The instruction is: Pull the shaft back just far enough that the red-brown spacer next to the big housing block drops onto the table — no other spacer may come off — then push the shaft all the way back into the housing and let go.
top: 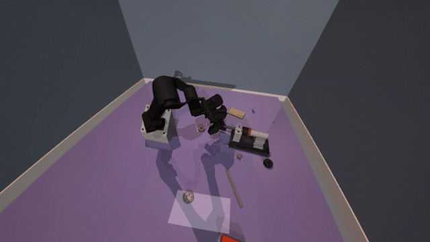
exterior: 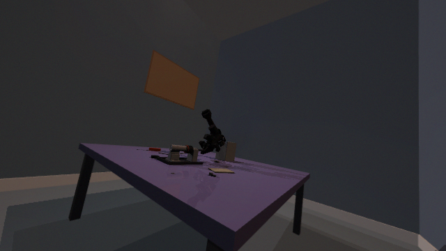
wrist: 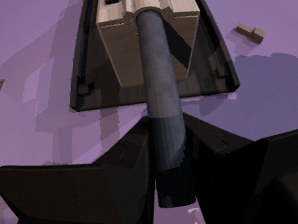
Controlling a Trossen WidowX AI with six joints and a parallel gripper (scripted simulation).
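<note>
My gripper tip is now 40 mm short of the dark shaft, 10 mm to the left of it and 20 mm below it. From my gripper tip the other things lie so: grey washer: 150 mm behind, 30 mm to the left, 50 mm below; red-brown spacer: 130 mm ahead, 20 mm to the right, 20 mm above; black spacer: 100 mm ahead, 10 mm to the right, 20 mm above.
</note>
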